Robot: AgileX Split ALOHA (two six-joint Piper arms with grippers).
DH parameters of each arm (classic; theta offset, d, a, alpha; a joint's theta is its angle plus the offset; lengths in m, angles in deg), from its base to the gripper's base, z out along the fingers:
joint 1: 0 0.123 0 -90
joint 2: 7.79 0 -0.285 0
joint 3: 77.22 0 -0.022 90
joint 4: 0 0.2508 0 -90
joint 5: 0 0 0.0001 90
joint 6: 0 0.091 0 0
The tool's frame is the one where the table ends.
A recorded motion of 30 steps. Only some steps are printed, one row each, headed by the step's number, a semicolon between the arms.
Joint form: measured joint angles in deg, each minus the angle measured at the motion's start. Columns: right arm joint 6, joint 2, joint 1, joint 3, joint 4, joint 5; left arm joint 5, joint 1, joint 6, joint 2, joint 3, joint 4.
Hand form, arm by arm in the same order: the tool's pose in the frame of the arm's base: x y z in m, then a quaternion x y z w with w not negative. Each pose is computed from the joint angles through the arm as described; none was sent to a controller.
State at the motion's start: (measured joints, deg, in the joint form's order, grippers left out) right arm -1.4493 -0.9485 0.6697 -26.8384 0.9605 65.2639; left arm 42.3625 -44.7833 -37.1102 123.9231 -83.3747 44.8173
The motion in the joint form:
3: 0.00 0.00 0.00 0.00 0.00 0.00; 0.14 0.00 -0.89 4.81 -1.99 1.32
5: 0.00 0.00 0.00 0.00 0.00 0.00; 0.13 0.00 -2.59 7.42 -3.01 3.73
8: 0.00 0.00 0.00 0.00 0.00 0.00; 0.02 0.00 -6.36 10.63 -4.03 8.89
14: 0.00 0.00 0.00 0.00 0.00 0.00; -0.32 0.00 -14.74 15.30 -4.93 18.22
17: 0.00 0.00 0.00 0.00 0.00 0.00; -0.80 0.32 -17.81 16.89 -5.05 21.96
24: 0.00 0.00 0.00 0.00 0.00 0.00; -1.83 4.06 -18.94 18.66 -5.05 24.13
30: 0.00 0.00 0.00 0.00 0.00 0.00; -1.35 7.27 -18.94 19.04 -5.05 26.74
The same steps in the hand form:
3: -0.0073 0.0013 0.2623 -0.01680 0.87648 0.00509 0.48112; 0.3458 -0.2807 0.1056 0.32071 0.89973 0.16684 0.24454
5: -0.0073 0.0013 0.2623 -0.01680 0.87648 0.00509 0.48112; 0.3498 -0.2822 0.0909 0.32427 0.89612 0.17960 0.24404
8: -0.0073 0.0013 0.2623 -0.01680 0.87648 0.00509 0.48112; 0.3555 -0.2830 0.0731 0.32897 0.88744 0.20014 0.25332
14: -0.0073 0.0013 0.2623 -0.01680 0.87648 0.00509 0.48112; 0.3622 -0.2829 0.0455 0.32872 0.87426 0.22608 0.27659
17: -0.0073 0.0013 0.2623 -0.01680 0.87648 0.00509 0.48112; 0.3656 -0.2810 0.0356 0.33065 0.86867 0.23281 0.28615
24: -0.0073 0.0013 0.2623 -0.01680 0.87648 0.00509 0.48112; 0.3827 -0.2566 0.0223 0.31547 0.87426 0.24342 0.27729
30: -0.0073 0.0013 0.2623 -0.01680 0.87648 0.00509 0.48112; 0.3980 -0.2341 0.0212 0.30659 0.87204 0.26414 0.27530

